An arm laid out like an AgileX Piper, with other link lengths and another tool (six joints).
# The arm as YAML. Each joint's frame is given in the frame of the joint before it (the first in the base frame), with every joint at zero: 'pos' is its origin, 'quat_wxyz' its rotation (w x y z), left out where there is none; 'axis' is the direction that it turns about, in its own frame. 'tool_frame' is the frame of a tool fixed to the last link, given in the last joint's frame.
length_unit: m
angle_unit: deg
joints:
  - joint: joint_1
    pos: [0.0, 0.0, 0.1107]
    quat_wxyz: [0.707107, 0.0, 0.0, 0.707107]
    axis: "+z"
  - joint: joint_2
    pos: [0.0, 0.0, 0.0]
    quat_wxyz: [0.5, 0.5, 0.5, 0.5]
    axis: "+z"
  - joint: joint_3
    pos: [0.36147, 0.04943, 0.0]
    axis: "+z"
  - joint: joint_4
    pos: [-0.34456, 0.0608, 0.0]
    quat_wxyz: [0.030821, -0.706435, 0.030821, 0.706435]
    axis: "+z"
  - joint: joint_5
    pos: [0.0, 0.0, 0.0]
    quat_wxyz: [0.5, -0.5, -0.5, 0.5]
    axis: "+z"
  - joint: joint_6
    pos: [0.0, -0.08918, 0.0]
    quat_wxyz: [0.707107, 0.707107, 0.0, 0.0]
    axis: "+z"
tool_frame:
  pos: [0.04, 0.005, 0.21]
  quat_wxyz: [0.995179, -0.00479, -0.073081, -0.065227]
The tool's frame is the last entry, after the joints.
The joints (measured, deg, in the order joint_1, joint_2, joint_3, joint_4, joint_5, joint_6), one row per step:
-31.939, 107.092, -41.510, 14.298, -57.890, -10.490
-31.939, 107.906, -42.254, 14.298, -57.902, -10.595
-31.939, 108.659, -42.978, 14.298, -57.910, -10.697
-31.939, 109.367, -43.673, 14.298, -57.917, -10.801
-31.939, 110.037, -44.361, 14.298, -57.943, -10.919
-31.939, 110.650, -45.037, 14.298, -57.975, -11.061
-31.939, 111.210, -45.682, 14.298, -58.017, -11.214
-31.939, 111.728, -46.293, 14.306, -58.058, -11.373
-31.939, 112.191, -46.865, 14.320, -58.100, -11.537
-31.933, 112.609, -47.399, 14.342, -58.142, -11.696
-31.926, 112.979, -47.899, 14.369, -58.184, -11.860
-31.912, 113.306, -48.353, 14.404, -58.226, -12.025
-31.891, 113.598, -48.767, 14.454, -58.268, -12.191
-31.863, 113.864, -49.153, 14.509, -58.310, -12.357
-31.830, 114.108, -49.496, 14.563, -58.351, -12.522
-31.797, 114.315, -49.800, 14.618, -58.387, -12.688
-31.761, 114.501, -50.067, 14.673, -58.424, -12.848
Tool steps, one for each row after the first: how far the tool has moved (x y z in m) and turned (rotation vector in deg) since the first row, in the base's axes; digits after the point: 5 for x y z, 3 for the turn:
0.00357, -0.00232, -0.00275, -0.047, 0.124, 0.005
0.00703, -0.00457, -0.00507, -0.110, 0.213, 0.010
0.01033, -0.00672, -0.00718, -0.183, 0.292, 0.016
0.01358, -0.00886, -0.00887, -0.295, 0.340, 0.019
0.01676, -0.01100, -0.01001, -0.452, 0.362, 0.024
0.01979, -0.01305, -0.01079, -0.636, 0.367, 0.027
0.02262, -0.01502, -0.01141, -0.825, 0.367, 0.023
0.02524, -0.01689, -0.01174, -1.023, 0.355, 0.014
0.02769, -0.01860, -0.01189, -1.219, 0.332, 0.003
0.02997, -0.02023, -0.01178, -1.423, 0.299, -0.012
0.03206, -0.02167, -0.01156, -1.623, 0.267, -0.027
0.03395, -0.02296, -0.01130, -1.814, 0.236, -0.048
0.03575, -0.02412, -0.01097, -2.002, 0.206, -0.067
0.03738, -0.02509, -0.01076, -2.178, 0.193, -0.081
0.03882, -0.02594, -0.01047, -2.349, 0.186, -0.094
0.04010, -0.02664, -0.01024, -2.508, 0.188, -0.105

